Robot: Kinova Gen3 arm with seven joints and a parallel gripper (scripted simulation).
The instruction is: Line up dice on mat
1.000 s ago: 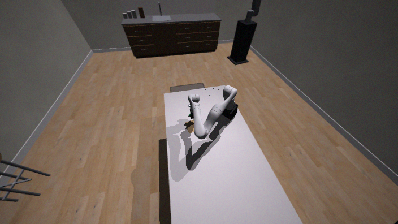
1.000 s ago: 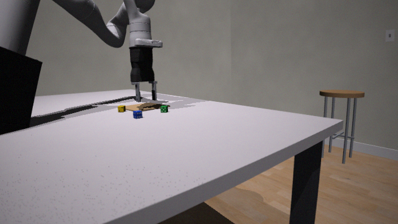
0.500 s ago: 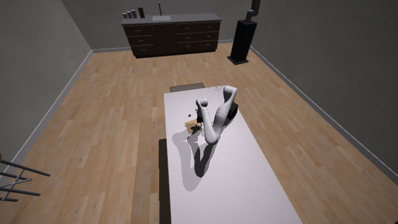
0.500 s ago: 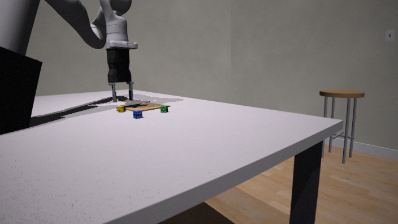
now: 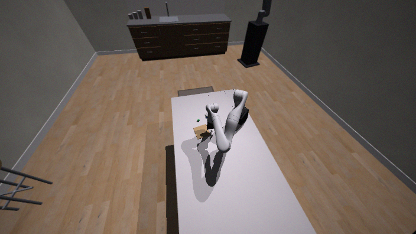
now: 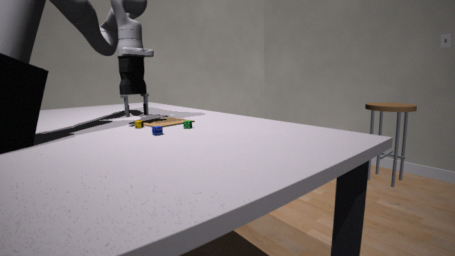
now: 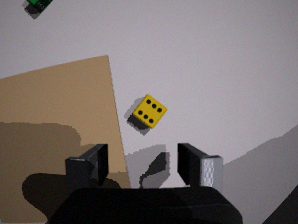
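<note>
My gripper is now 4 cm above the yellow die, 3 cm to the left of it and 1 cm past it. Round my hand: tan mat (9 cm ahead, 5 cm below, 2 cm to the right); then green die (16 cm to the right, 7 cm ahead, 4 cm below); then blue die (17 cm to the right, 4 cm below, 3 cm behind).
</note>
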